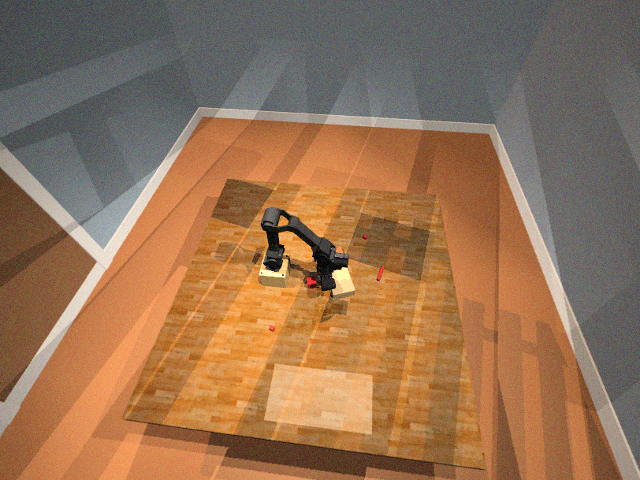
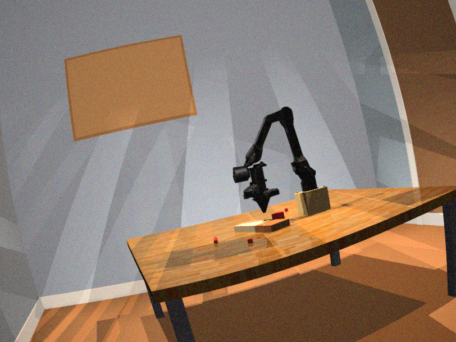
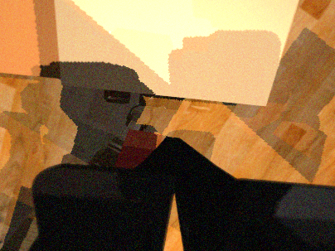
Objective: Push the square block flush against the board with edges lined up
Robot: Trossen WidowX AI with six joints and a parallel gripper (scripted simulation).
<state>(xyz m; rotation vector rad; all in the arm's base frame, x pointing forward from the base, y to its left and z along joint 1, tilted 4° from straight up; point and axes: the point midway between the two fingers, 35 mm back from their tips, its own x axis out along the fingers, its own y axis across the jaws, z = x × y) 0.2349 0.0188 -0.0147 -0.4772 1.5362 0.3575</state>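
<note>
The red cube is 60 mm behind my gripper tip, 40 mm below it and 10 mm to the right of it. The rest, counted from my gripper tip: pale flat block (60 mm ahead, 40 mm to the left, 40 mm below); brown board (150 mm to the left, 40 mm below); red stick (240 mm ahead, 140 mm to the left, 50 mm below).
</note>
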